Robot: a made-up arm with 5 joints.
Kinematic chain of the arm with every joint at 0, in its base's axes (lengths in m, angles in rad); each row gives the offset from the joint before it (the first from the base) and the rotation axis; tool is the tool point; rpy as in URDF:
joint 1: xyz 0 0 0.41 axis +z
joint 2: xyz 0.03 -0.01 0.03 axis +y
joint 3: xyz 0.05 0 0.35 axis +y
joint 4: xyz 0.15 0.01 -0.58 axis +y
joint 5: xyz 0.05 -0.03 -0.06 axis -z
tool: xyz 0.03 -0.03 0 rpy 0.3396 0.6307 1.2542
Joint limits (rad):
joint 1: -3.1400..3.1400
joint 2: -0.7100..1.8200
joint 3: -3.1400..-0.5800
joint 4: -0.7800..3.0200
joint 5: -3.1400..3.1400
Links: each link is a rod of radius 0.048 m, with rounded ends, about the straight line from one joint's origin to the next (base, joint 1, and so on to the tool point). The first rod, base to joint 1, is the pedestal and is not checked.
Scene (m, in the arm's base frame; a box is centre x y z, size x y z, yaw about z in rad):
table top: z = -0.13
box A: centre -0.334 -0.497 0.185 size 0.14 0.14 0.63 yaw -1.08
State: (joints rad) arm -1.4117 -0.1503 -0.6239 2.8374 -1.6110
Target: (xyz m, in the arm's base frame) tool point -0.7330 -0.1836 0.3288
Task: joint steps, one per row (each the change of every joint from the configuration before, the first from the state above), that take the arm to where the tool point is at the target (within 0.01 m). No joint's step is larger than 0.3 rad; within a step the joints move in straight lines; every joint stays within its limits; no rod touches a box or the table.
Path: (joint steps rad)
1: -0.2499 0.0136 -0.1766 -0.0748 0.0211
2: -0.2499 0.0136 -0.1765 -0.0749 0.0211
3: -0.2498 0.0137 -0.1766 -0.0748 0.0211
4: -0.2438 0.2481 -0.1064 -0.0934 0.0199
5: -0.2438 0.2481 -0.1063 -0.0934 0.0200
6: -0.2438 0.2481 -0.1063 -0.0934 0.0199

